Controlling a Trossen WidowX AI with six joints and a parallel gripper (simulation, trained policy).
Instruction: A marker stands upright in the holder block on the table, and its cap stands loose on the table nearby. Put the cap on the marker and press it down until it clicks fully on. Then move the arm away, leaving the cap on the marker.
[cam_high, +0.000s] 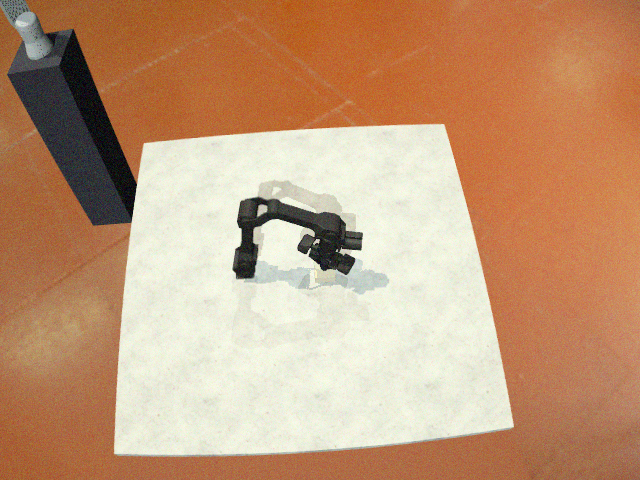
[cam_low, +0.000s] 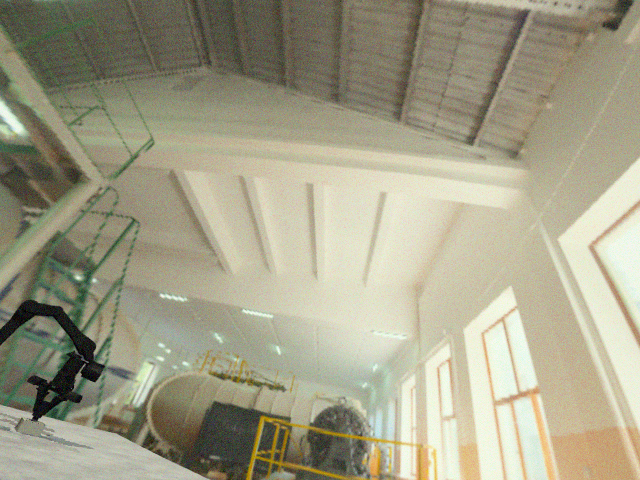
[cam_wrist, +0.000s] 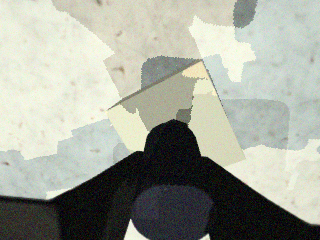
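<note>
Now: gripper tip 2 cm below the dark cap. The rest, counted from my gripper tip: holder block 4 cm below.
</note>
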